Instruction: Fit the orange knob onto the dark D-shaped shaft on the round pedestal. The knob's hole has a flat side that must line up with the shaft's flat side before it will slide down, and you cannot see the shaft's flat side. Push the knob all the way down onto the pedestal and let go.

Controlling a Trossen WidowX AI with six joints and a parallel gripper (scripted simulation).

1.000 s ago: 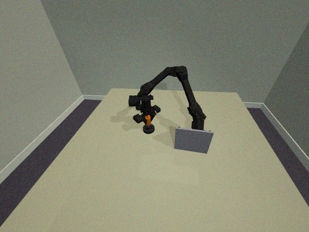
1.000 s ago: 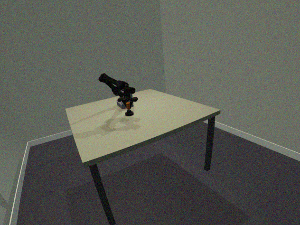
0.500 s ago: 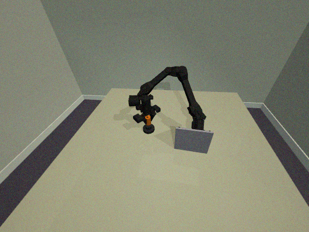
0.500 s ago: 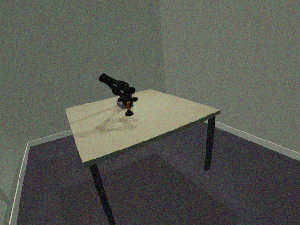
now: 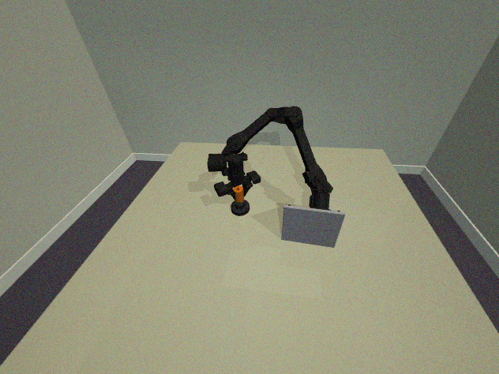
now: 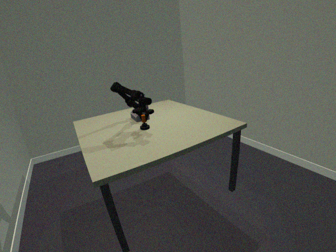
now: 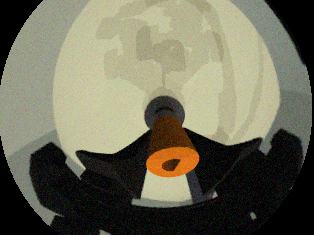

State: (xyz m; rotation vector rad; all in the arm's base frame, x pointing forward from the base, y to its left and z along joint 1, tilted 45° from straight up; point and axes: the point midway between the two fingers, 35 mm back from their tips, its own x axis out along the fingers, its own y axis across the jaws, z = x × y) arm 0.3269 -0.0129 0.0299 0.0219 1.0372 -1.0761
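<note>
The orange knob is 20 mm above my gripper tip. The rest, counted from my gripper tip: round pedestal (40 mm below).
</note>
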